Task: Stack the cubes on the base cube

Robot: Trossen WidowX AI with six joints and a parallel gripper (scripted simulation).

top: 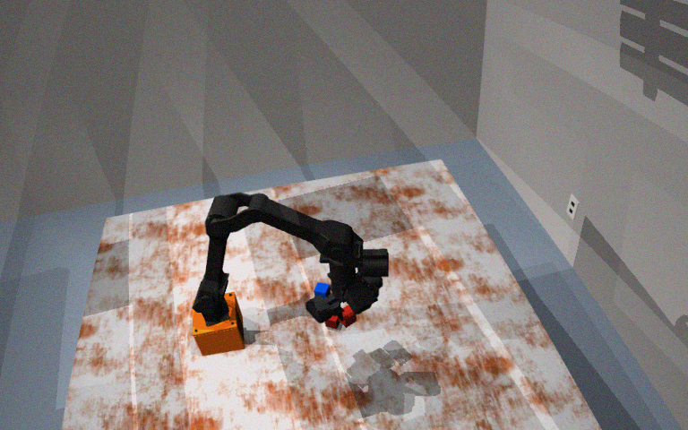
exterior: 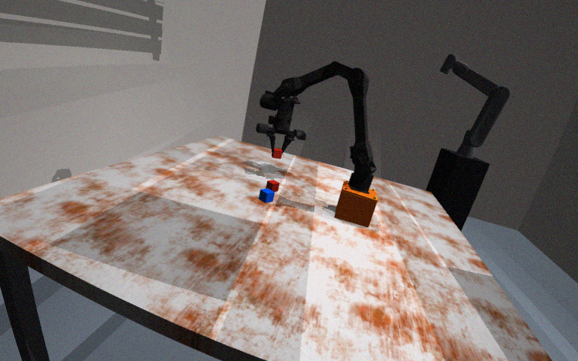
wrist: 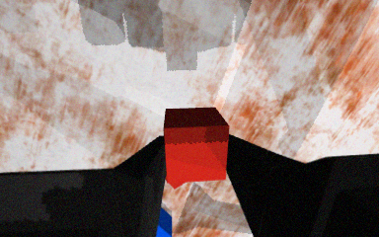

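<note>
The blue cube lies 19 cm to the left of my gripper tip and 10 cm below it.
</note>
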